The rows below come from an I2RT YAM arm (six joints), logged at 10 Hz.
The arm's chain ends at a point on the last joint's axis. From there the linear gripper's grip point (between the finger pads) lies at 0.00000 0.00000 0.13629 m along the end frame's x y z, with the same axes.
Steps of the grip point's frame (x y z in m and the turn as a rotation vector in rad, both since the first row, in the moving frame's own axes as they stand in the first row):
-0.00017 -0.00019 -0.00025 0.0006 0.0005 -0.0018
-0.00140 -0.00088 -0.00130 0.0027 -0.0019 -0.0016
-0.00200 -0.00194 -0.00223 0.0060 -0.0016 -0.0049
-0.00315 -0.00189 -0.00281 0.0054 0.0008 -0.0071
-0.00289 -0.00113 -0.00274 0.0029 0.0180 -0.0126
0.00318 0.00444 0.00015 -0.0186 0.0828 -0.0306
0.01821 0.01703 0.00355 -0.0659 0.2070 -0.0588
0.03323 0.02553 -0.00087 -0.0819 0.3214 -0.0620
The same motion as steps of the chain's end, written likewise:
-0.00024 -0.00011 -0.00025 0.0006 0.0005 -0.0018
-0.00114 -0.00051 -0.00130 0.0027 -0.0019 -0.0016
-0.00178 -0.00112 -0.00223 0.0060 -0.0016 -0.0049
-0.00326 -0.00115 -0.00281 0.0054 0.0008 -0.0071
-0.00534 -0.00072 -0.00272 0.0029 0.0180 -0.0126
-0.00813 0.00208 0.00064 -0.0186 0.0828 -0.0306
-0.01003 0.00895 0.00675 -0.0659 0.2070 -0.0588
-0.01009 0.01592 0.00656 -0.0819 0.3214 -0.0620

